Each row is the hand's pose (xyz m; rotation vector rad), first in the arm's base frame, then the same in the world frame.
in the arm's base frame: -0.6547 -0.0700 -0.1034 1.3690 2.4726 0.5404
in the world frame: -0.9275 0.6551 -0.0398 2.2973 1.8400 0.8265
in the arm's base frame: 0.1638 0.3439 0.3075 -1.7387 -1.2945 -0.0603
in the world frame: -0.0418 0.3058 0.2822 -1.7117 -0.5190 -0.5598
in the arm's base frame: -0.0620 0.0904 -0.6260 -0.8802 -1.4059 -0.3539
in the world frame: -0.3516 0.6317 -0.6036 -0.9947 -0.8518 -1.0420
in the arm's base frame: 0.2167 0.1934 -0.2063 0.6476 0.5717 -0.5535
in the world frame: -0.0813 0.3741 -0.2500 1.2142 0.5728 -1.1254
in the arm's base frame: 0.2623 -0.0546 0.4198 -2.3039 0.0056 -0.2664
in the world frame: -0.2181 -0.0783 0.2319 -1.8419 0.8268 -0.4261
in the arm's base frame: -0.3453 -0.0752 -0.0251 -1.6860 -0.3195 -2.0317
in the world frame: -0.6920 0.4396 -0.0415 -1.7696 0.7487 -2.2149
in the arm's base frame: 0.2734 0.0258 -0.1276 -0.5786 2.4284 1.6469
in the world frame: -0.1444 0.1910 -0.2459 0.3641 1.9293 1.7816
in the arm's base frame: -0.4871 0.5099 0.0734 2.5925 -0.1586 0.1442
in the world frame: -0.4381 0.8965 0.2729 2.7615 -1.0936 -0.3094
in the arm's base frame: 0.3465 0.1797 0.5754 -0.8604 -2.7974 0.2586
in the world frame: -0.0098 -0.0240 0.4315 -1.5239 -2.1691 -0.3381
